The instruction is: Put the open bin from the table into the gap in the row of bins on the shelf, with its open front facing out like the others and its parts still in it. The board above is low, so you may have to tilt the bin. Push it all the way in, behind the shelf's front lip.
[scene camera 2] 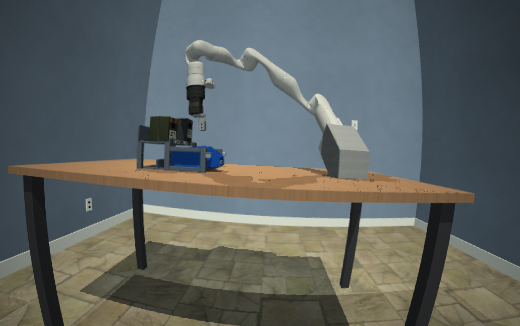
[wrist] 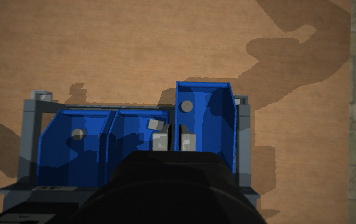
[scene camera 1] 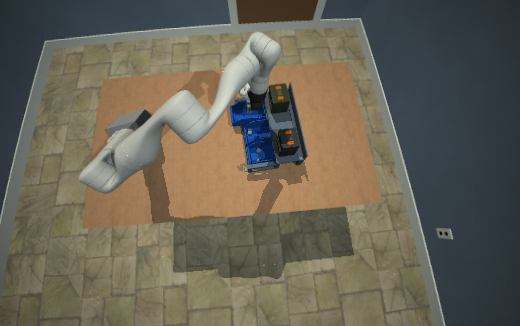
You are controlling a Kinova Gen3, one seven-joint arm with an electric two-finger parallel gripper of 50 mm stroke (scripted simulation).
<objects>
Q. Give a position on a blue bin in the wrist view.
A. At 213, 117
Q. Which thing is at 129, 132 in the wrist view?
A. A blue bin.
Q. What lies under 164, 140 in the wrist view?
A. My gripper.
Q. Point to a blue bin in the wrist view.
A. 62, 161
</objects>
